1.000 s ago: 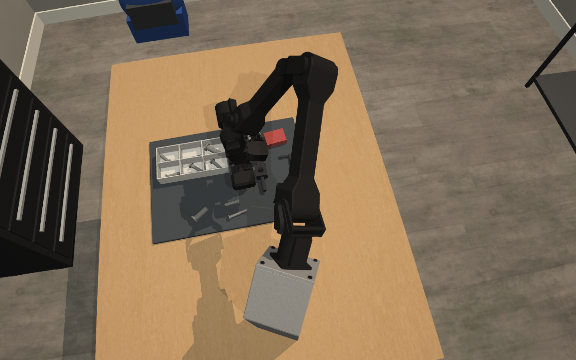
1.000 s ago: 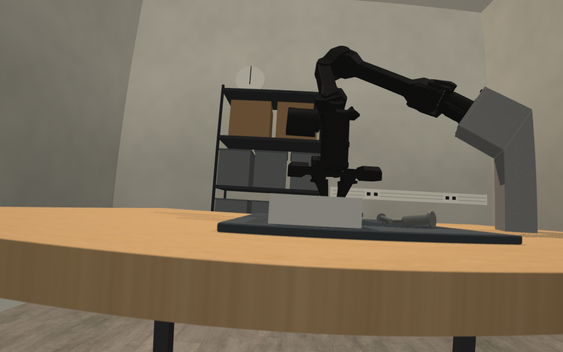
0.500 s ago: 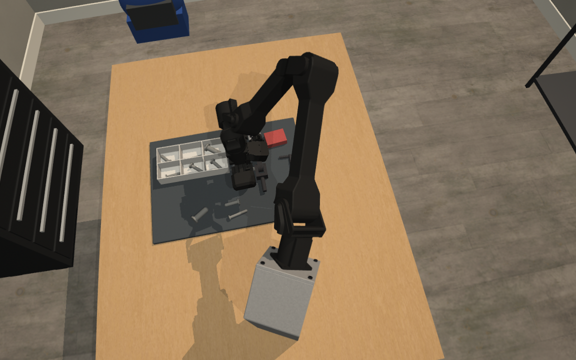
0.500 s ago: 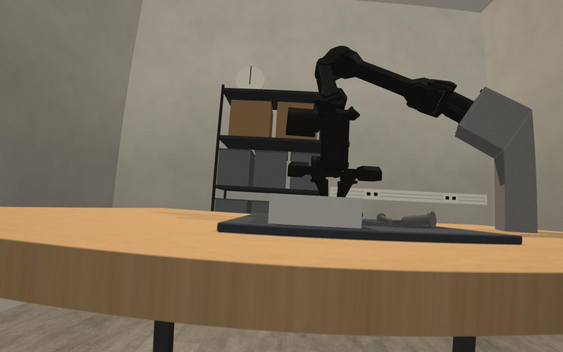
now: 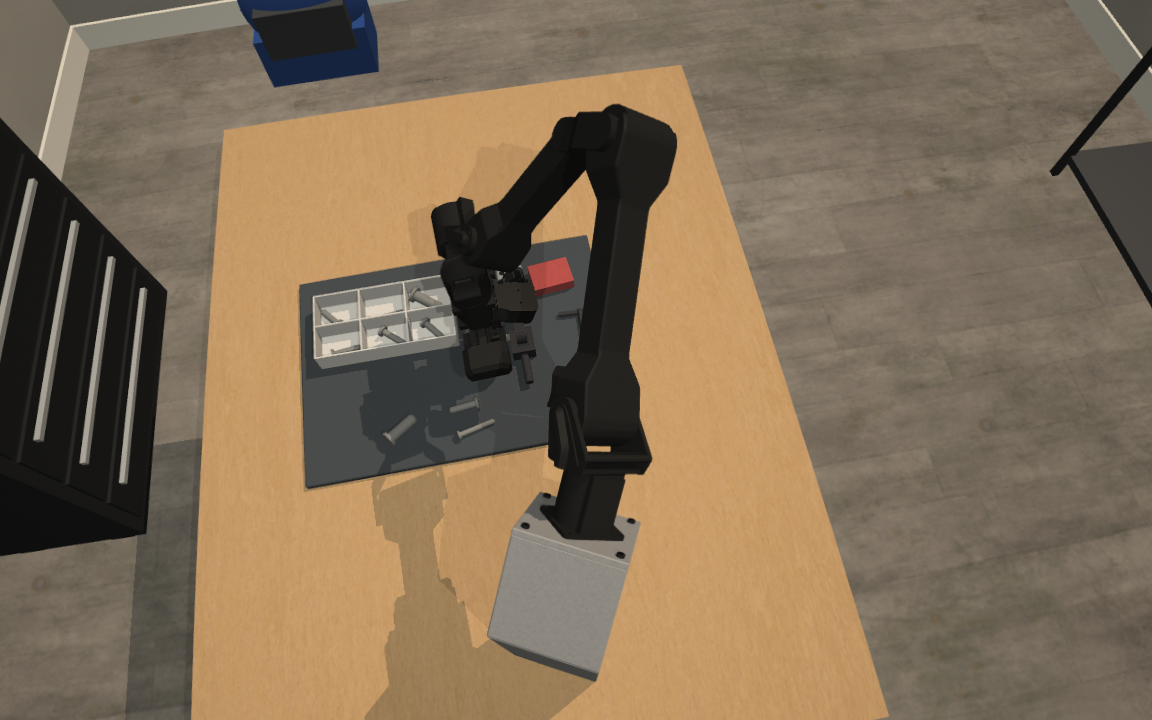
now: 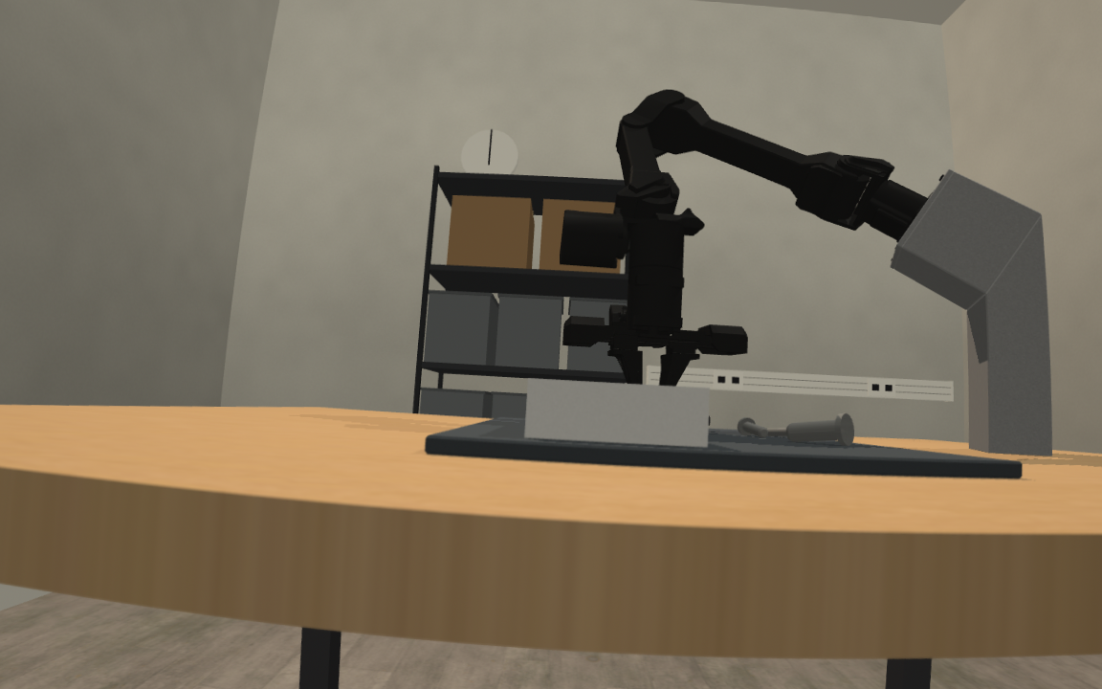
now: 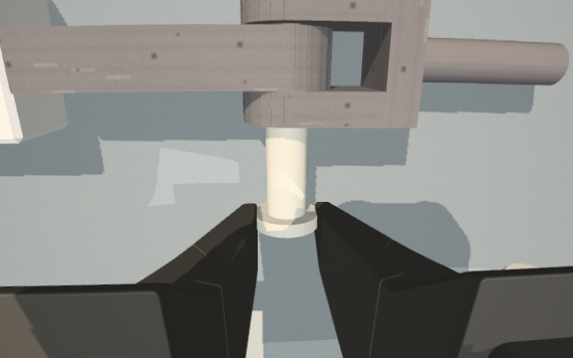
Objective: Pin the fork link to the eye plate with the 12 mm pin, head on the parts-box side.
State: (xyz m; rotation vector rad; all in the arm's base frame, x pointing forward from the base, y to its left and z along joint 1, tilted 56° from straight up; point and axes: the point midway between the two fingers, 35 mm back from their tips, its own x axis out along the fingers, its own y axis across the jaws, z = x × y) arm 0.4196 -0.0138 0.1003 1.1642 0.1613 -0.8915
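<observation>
Right now my hand is 10 mm past the grey eye plate, 50 mm to the left of it and 30 mm above it. Round my hand: long strip 50 mm behind, 120 mm to the right, 40 mm below; then dark mat 20 mm ahead, 50 mm to the left, 50 mm below; then mount block 70 mm ahead, 80 mm to the right, 30 mm below.
</observation>
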